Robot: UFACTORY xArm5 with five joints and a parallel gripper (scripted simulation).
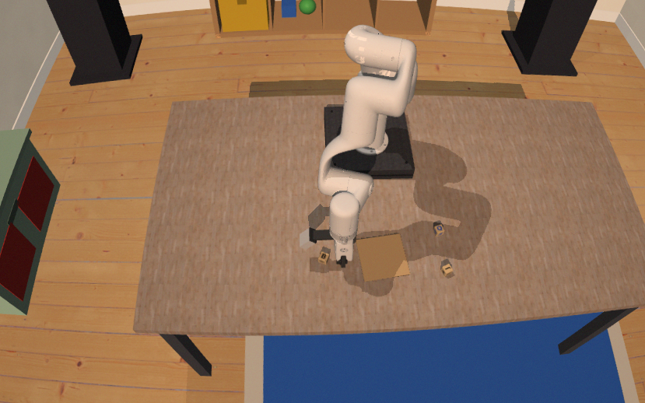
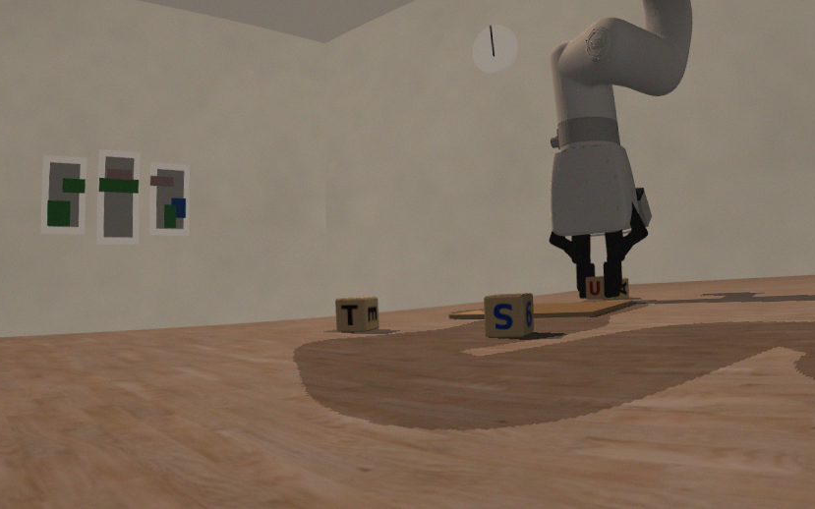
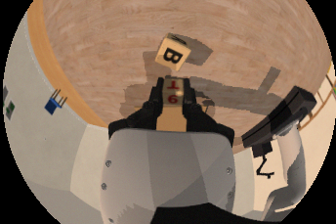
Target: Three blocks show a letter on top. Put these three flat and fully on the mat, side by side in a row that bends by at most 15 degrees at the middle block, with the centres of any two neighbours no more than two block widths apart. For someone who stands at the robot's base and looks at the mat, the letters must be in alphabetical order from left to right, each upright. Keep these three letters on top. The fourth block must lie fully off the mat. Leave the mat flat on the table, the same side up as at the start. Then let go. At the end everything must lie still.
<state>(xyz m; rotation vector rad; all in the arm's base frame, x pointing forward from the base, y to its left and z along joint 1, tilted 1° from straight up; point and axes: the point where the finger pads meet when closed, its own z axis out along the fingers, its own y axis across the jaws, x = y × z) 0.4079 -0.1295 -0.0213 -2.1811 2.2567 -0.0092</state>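
Right now my hand is 1 cm above the letter block. Round my hand: tan mat 12 cm to the left, 2 cm below.
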